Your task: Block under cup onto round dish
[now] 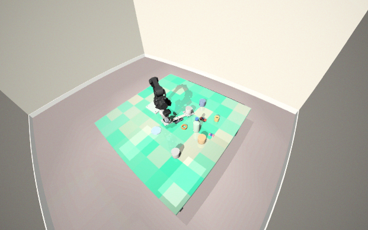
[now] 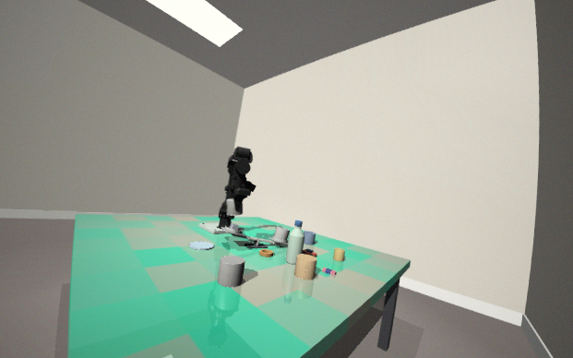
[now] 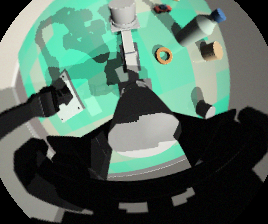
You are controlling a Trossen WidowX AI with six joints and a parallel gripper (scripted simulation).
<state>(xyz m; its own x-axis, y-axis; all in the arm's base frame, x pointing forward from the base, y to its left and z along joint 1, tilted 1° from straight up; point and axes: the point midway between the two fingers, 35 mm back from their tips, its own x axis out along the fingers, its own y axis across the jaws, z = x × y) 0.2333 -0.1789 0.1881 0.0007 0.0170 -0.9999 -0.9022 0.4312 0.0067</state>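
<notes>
My gripper tip is now 10 mm short of the grey block, 10 mm to the right of it and 80 mm above it. The rest, counted from my gripper tip: blue cup (170 mm ahead, 460 mm to the left, 130 mm below); bottle (280 mm ahead, 90 mm to the left, 60 mm below); light blue round dish (60 mm behind, 100 mm to the right, 170 mm below).
</notes>
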